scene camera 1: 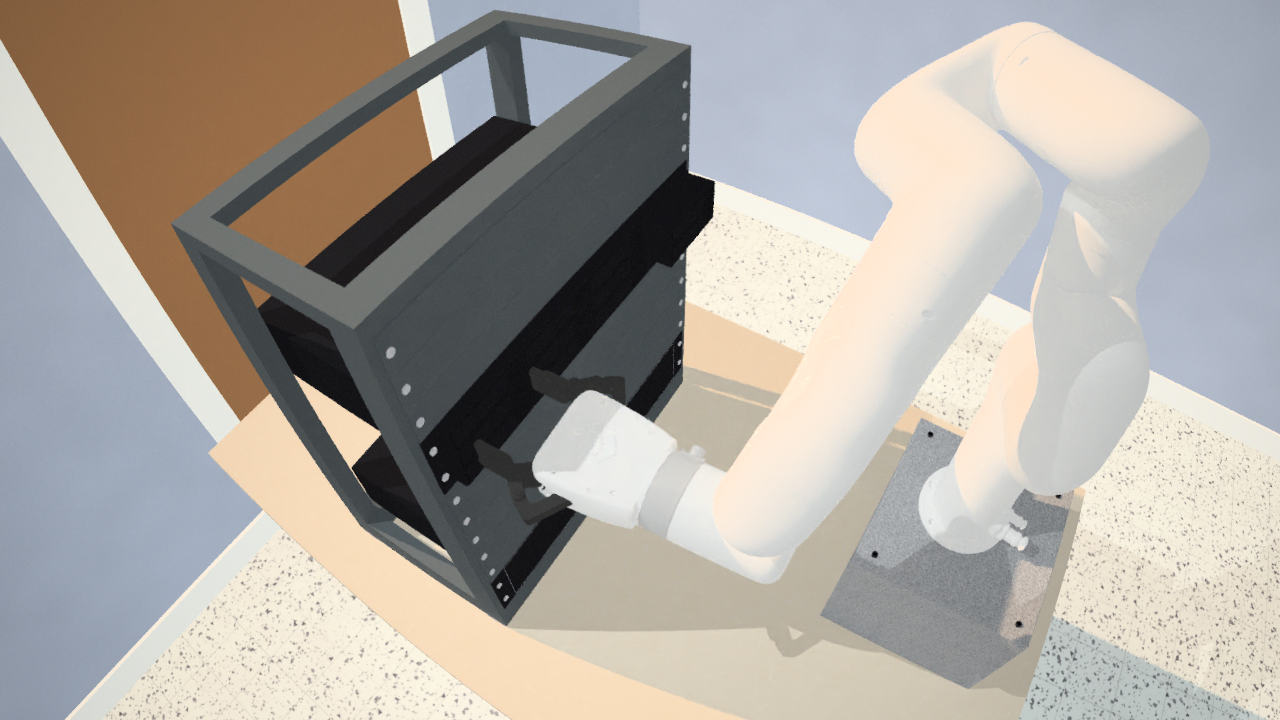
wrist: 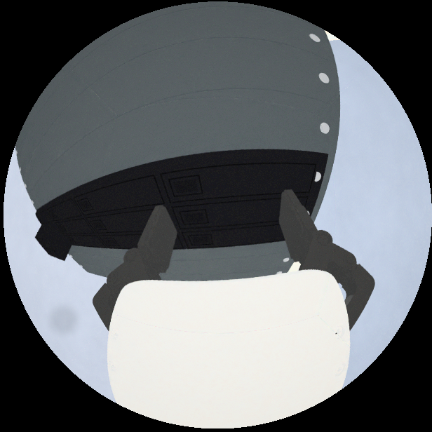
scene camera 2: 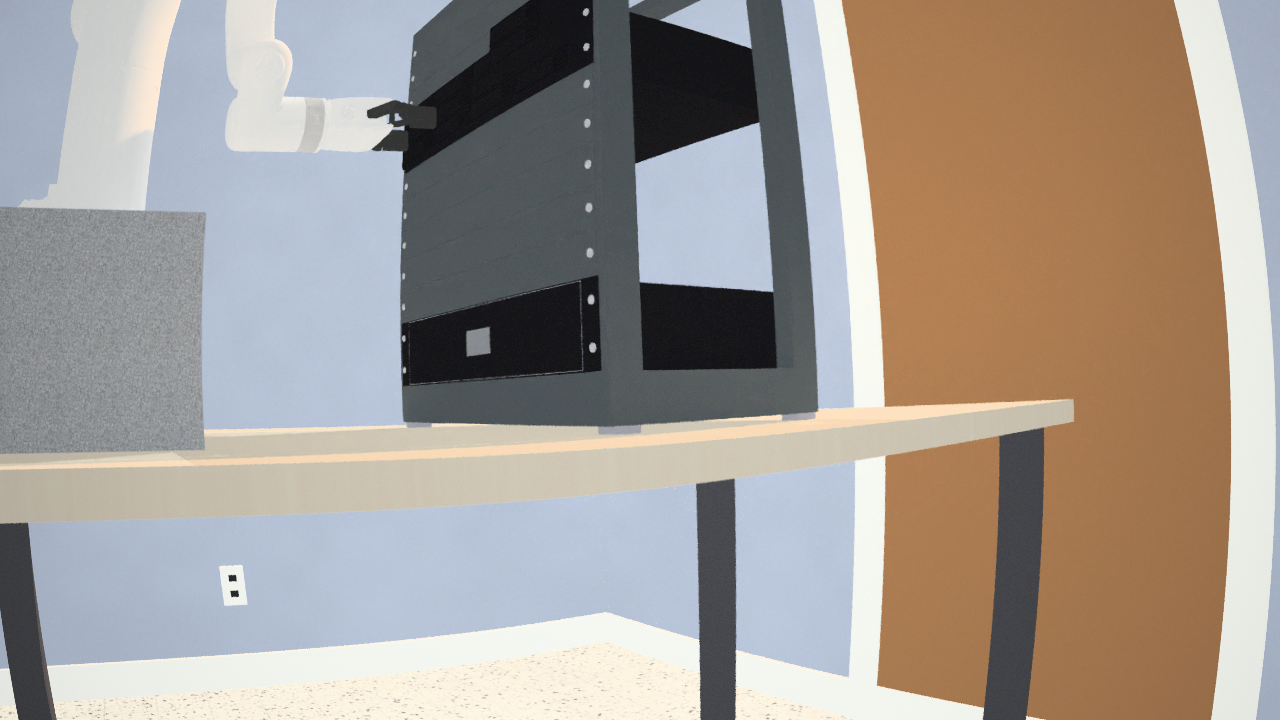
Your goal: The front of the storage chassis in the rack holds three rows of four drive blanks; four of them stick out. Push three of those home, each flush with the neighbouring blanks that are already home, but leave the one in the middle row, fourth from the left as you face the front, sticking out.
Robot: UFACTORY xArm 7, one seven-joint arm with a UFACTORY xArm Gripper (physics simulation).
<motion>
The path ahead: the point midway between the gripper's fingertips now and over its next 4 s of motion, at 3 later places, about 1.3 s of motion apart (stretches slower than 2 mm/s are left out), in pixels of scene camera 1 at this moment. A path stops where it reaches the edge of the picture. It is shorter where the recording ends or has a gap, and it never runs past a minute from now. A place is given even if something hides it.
The gripper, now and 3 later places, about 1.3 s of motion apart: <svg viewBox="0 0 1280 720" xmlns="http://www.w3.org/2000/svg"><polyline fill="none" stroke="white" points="505,412 509,396 496,391 623,286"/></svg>
</motion>
